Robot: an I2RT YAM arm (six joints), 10 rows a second.
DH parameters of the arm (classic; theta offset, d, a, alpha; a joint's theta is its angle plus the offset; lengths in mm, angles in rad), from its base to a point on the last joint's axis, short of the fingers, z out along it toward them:
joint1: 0 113.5 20 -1.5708
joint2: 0 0 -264 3.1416
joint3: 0.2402 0 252.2 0
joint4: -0.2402 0 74 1.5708
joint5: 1.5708 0 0 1.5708
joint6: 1.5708 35.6 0 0
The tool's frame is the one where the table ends.
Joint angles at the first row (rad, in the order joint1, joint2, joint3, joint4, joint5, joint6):
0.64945, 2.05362, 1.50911, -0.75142, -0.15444, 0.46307
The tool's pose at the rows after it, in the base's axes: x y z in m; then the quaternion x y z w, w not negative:
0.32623, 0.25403, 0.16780, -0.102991, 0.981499, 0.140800, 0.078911
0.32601, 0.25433, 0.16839, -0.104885, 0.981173, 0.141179, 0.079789
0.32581, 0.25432, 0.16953, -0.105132, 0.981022, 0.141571, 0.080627
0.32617, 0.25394, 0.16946, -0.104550, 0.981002, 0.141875, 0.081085
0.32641, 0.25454, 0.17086, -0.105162, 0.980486, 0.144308, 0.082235
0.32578, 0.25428, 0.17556, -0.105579, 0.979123, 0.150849, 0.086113
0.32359, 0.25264, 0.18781, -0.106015, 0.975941, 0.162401, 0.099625
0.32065, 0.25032, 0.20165, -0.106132, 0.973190, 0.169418, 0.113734
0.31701, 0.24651, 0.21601, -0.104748, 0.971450, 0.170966, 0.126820
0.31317, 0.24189, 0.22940, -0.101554, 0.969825, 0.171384, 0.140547
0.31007, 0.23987, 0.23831, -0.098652, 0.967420, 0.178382, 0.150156
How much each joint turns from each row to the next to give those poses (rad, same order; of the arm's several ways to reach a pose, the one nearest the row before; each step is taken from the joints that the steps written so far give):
-0.00138, -0.00231, -0.00007, 0.00723, -0.00354, -0.00146
0.00090, -0.00125, 0.00034, 0.00017, -0.00002, -0.00284
0.00029, -0.00255, 0.00066, -0.00133, 0.00022, -0.00012
-0.00128, -0.00009, -0.00057, 0.00148, -0.00023, 0.00001
0.00055, -0.00111, 0.00346, 0.00009, -0.00294, 0.00002
-0.00019, -0.01232, -0.00097, 0.00249, -0.00721, 0.00094
-0.00045, -0.03507, -0.00641, 0.00729, -0.00575, 0.00208
0.00005, -0.03762, -0.00225, -0.00325, 0.00280, 0.00156
-0.00113, -0.03912, 0.00002, -0.01491, 0.01105, 0.00121
-0.00223, -0.03915, -0.00285, -0.01212, 0.01387, 0.00294
0.00061, -0.02736, -0.00485, 0.00247, -0.00023, 0.00801

